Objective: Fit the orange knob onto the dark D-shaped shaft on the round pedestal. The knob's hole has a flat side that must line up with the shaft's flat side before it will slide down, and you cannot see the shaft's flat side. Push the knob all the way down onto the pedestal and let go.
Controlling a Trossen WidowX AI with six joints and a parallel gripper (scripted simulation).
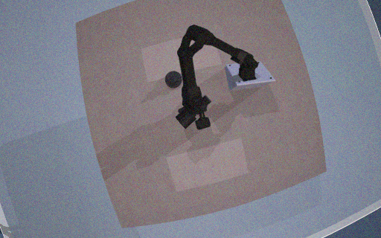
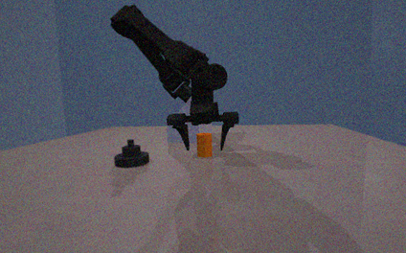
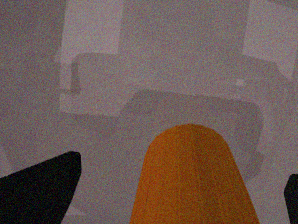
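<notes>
Right now my gripper tip is 8 cm short of the dark pedestal, 17 cm to the left of it and 1 cm below it. From my gripper tip the other things lie so: orange knob: 1 cm above.
</notes>
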